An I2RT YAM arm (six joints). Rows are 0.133 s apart.
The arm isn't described. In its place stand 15 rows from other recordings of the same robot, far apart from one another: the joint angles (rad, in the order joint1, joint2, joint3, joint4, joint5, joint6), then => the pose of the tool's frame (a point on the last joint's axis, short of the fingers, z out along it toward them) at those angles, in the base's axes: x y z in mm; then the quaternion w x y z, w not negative.
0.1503 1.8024 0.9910 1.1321 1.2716 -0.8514 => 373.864, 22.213, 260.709, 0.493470, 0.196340, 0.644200, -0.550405
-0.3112 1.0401 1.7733 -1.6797 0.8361 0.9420 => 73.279, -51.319, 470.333, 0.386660, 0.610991, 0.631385, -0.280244
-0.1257 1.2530 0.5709 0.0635 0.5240 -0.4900 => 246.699, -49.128, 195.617, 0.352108, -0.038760, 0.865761, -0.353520
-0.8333 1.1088 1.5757 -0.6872 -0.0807 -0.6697 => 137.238, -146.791, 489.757, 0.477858, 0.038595, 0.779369, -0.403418
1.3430 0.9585 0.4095 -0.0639 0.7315 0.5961 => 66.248, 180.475, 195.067, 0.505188, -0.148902, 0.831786, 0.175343
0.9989 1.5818 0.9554 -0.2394 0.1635 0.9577 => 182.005, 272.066, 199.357, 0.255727, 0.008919, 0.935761, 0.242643
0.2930 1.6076 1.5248 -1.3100 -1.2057 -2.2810 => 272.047, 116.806, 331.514, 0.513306, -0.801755, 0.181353, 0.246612
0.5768 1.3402 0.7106 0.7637 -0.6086 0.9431 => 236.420, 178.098, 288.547, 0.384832, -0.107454, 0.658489, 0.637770
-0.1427 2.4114 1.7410 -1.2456 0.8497 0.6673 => 404.952, -85.195, 92.638, 0.045834, -0.288592, -0.852845, 0.432746
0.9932 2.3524 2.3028 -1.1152 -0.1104 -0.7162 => 267.993, 418.382, 248.172, 0.191912, -0.745060, 0.633596, 0.081313
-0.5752 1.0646 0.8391 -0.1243 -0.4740 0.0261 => 213.145, -118.822, 311.879, 0.588536, 0.107304, 0.800593, 0.034093
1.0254 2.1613 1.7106 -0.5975 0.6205 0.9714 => 258.945, 386.846, 190.863, 0.381169, 0.054005, 0.921727, 0.047040
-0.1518 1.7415 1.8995 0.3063 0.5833 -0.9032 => 382.636, -78.370, 517.907, 0.628070, 0.042916, 0.557926, -0.540744
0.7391 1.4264 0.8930 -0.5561 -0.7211 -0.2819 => 183.806, 199.330, 212.552, 0.139563, -0.517383, 0.751792, 0.384246
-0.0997 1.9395 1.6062 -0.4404 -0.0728 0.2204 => 442.676, -41.679, 259.782, 0.385095, 0.132837, 0.911494, 0.056870
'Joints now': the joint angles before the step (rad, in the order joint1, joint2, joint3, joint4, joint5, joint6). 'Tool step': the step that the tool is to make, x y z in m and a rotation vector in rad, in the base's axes. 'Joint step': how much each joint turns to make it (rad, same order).
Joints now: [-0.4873, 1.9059, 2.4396, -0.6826, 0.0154, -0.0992]
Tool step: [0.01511, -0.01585, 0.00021, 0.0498, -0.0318, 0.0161]
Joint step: [-0.0205, 0.1623, 0.2617, -0.0948, -0.0448, 0.0530]
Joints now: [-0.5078, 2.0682, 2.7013, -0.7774, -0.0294, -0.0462]
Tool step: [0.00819, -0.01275, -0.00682, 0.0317, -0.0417, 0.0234]
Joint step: [-0.0208, 0.0299, -0.0031, 0.0558, -0.0502, 0.0420]
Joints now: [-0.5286, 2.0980, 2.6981, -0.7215, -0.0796, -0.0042]
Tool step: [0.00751, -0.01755, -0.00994, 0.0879, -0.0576, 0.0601]
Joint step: [-0.0339, 0.0389, 0.0016, 0.0535, -0.1053, 0.0945]
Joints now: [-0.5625, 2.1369, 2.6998, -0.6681, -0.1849, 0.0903]
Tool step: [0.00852, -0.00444, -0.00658, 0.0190, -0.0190, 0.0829]
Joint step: [-0.0051, 0.0314, 0.0135, 0.0279, -0.0902, 0.0177]
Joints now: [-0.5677, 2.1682, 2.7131, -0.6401, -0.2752, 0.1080]
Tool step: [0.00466, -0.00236, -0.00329, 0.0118, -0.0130, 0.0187]
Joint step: [-0.0004, 0.0157, 0.0049, 0.0198, -0.0206, 0.0158]
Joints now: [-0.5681, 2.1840, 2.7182, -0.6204, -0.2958, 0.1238]
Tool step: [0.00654, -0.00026, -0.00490, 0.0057, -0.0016, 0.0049]
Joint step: [0.0072, 0.0148, 0.0003, 0.0146, 0.0018, 0.0061]
